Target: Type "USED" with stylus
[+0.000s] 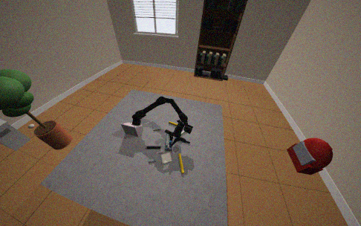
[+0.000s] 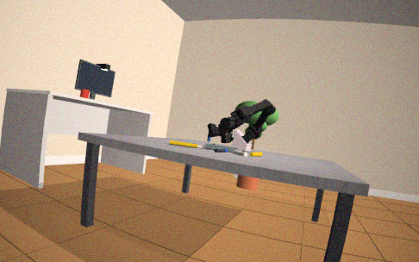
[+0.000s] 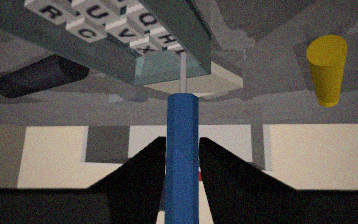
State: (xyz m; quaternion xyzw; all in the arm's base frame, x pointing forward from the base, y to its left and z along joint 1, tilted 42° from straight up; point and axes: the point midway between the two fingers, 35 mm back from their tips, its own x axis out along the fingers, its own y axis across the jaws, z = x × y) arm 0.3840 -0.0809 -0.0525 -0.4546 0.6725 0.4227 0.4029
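Right now the blue stylus is 1 cm below my gripper tip. From my gripper tip the other things lie so: dark pen (11 cm to the left, 6 cm below, 6 cm ahead); then white pad (8 cm to the right, 7 cm below, 1 cm behind); then black bar (14 cm behind, 6 cm below, 2 cm to the right).
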